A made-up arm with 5 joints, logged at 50 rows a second.
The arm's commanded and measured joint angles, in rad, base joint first. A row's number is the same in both.
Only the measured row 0 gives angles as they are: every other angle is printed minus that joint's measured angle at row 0.
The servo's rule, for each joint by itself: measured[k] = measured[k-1] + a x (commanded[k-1-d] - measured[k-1]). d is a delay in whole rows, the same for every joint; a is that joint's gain. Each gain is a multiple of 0.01, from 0.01 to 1. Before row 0 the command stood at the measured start. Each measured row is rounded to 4 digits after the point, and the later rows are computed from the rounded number. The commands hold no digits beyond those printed.
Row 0, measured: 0.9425, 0.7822, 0.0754, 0.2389, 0.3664
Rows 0 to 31, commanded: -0.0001, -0.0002, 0.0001, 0.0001, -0.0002; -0.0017, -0.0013, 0.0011, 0.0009, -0.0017; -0.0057, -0.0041, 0.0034, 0.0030, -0.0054; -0.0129, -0.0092, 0.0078, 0.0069, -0.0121; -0.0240, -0.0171, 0.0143, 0.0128, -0.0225; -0.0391, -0.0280, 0.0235, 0.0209, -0.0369; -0.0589, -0.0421, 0.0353, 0.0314, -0.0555; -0.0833, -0.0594, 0.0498, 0.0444, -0.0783; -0.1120, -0.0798, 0.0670, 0.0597, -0.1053; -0.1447, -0.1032, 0.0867, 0.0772, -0.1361; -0.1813, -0.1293, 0.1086, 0.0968, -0.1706; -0.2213, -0.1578, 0.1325, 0.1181, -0.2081; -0.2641, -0.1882, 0.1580, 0.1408, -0.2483; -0.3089, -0.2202, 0.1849, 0.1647, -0.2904; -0.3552, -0.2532, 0.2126, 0.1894, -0.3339; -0.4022, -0.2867, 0.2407, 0.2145, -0.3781; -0.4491, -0.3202, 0.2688, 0.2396, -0.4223; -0.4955, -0.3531, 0.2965, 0.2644, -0.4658; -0.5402, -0.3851, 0.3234, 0.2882, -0.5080; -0.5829, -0.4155, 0.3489, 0.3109, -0.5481; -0.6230, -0.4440, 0.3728, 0.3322, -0.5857; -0.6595, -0.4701, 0.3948, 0.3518, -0.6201; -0.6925, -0.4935, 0.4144, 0.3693, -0.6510; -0.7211, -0.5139, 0.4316, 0.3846, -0.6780; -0.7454, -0.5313, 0.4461, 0.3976, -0.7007; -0.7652, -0.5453, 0.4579, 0.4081, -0.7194; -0.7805, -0.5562, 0.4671, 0.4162, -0.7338; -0.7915, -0.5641, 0.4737, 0.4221, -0.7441; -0.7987, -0.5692, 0.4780, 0.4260, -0.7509; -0.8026, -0.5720, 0.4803, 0.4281, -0.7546; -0.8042, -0.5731, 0.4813, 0.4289, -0.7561; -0.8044, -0.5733, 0.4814, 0.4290, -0.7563
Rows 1 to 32, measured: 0.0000, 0.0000, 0.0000, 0.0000, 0.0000; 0.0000, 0.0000, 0.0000, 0.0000, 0.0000; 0.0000, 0.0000, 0.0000, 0.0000, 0.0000; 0.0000, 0.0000, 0.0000, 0.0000, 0.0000; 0.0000, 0.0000, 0.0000, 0.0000, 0.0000; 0.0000, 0.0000, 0.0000, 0.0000, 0.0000; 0.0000, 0.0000, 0.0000, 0.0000, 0.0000; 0.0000, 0.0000, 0.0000, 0.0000, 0.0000; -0.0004, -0.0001, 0.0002, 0.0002, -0.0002; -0.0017, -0.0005, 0.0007, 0.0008, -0.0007; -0.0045, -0.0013, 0.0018, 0.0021, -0.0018; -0.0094, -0.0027, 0.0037, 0.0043, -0.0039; -0.0168, -0.0050, 0.0067, 0.0078, -0.0072; -0.0273, -0.0083, 0.0110, 0.0128, -0.0120; -0.0413, -0.0129, 0.0168, 0.0194, -0.0186; -0.0590, -0.0189, 0.0243, 0.0279, -0.0273; -0.0804, -0.0265, 0.0337, 0.0383, -0.0382; -0.1056, -0.0358, 0.0449, 0.0506, -0.0514; -0.1345, -0.0468, 0.0580, 0.0648, -0.0671; -0.1669, -0.0595, 0.0730, 0.0808, -0.0852; -0.2024, -0.0740, 0.0898, 0.0984, -0.1057; -0.2406, -0.0901, 0.1082, 0.1175, -0.1285; -0.2810, -0.1078, 0.1281, 0.1379, -0.1535; -0.3230, -0.1269, 0.1492, 0.1593, -0.1804; -0.3661, -0.1473, 0.1713, 0.1814, -0.2089; -0.4096, -0.1687, 0.1941, 0.2038, -0.2388; -0.4529, -0.1909, 0.2173, 0.2263, -0.2697; -0.4954, -0.2137, 0.2406, 0.2485, -0.3013; -0.5364, -0.2368, 0.2637, 0.2702, -0.3332; -0.5754, -0.2599, 0.2863, 0.2910, -0.3650; -0.6118, -0.2828, 0.3081, 0.3107, -0.3963; -0.6452, -0.3052, 0.3288, 0.3289, -0.4267
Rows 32 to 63, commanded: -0.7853, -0.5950, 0.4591, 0.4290, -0.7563; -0.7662, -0.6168, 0.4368, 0.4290, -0.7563; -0.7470, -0.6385, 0.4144, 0.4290, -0.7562; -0.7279, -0.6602, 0.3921, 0.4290, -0.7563; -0.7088, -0.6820, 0.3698, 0.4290, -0.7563; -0.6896, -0.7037, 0.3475, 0.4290, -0.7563; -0.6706, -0.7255, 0.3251, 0.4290, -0.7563; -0.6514, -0.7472, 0.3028, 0.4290, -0.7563; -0.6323, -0.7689, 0.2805, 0.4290, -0.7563; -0.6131, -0.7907, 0.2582, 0.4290, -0.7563; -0.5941, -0.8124, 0.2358, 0.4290, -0.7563; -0.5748, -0.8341, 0.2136, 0.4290, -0.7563; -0.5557, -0.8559, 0.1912, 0.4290, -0.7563; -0.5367, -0.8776, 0.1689, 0.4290, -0.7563; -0.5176, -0.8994, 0.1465, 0.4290, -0.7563; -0.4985, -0.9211, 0.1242, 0.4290, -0.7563; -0.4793, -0.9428, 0.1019, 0.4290, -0.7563; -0.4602, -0.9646, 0.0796, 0.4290, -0.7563; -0.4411, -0.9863, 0.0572, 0.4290, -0.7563; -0.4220, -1.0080, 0.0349, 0.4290, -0.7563; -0.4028, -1.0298, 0.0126, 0.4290, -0.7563; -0.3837, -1.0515, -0.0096, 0.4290, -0.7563; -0.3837, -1.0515, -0.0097, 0.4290, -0.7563; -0.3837, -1.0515, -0.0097, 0.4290, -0.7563; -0.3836, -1.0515, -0.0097, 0.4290, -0.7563; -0.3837, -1.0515, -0.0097, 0.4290, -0.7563; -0.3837, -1.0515, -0.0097, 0.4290, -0.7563; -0.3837, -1.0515, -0.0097, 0.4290, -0.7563; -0.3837, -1.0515, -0.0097, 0.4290, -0.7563; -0.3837, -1.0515, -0.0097, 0.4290, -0.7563; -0.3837, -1.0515, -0.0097, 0.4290, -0.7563; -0.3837, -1.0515, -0.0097, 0.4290, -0.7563
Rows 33 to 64, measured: -0.6752, -0.3268, 0.3482, 0.3455, -0.4560; -0.7015, -0.3474, 0.3660, 0.3603, -0.4838; -0.7240, -0.3669, 0.3822, 0.3733, -0.5098; -0.7427, -0.3851, 0.3966, 0.3844, -0.5339; -0.7577, -0.4019, 0.4092, 0.3936, -0.5560; -0.7693, -0.4173, 0.4200, 0.4010, -0.5760; -0.7781, -0.4313, 0.4292, 0.4069, -0.5940; -0.7799, -0.4460, 0.4337, 0.4115, -0.6102; -0.7765, -0.4614, 0.4342, 0.4152, -0.6248; -0.7691, -0.4773, 0.4312, 0.4181, -0.6379; -0.7588, -0.4938, 0.4253, 0.4204, -0.6497; -0.7463, -0.5107, 0.4170, 0.4222, -0.6604; -0.7321, -0.5281, 0.4066, 0.4236, -0.6700; -0.7167, -0.5459, 0.3944, 0.4247, -0.6786; -0.7004, -0.5640, 0.3807, 0.4256, -0.6864; -0.6834, -0.5824, 0.3657, 0.4263, -0.6934; -0.6658, -0.6011, 0.3496, 0.4269, -0.6997; -0.6479, -0.6201, 0.3325, 0.4273, -0.7054; -0.6296, -0.6394, 0.3147, 0.4277, -0.7105; -0.6111, -0.6589, 0.2962, 0.4280, -0.7151; -0.5925, -0.6786, 0.2771, 0.4282, -0.7192; -0.5738, -0.6985, 0.2575, 0.4284, -0.7229; -0.5550, -0.7185, 0.2375, 0.4285, -0.7262; -0.5361, -0.7387, 0.2172, 0.4286, -0.7292; -0.5171, -0.7590, 0.1966, 0.4287, -0.7319; -0.4981, -0.7795, 0.1757, 0.4288, -0.7343; -0.4791, -0.8001, 0.1546, 0.4288, -0.7365; -0.4600, -0.8208, 0.1333, 0.4288, -0.7385; -0.4409, -0.8416, 0.1119, 0.4288, -0.7403; -0.4266, -0.8605, 0.0937, 0.4288, -0.7419; -0.4159, -0.8777, 0.0782, 0.4288, -0.7433; -0.4078, -0.8933, 0.0650, 0.4288, -0.7446
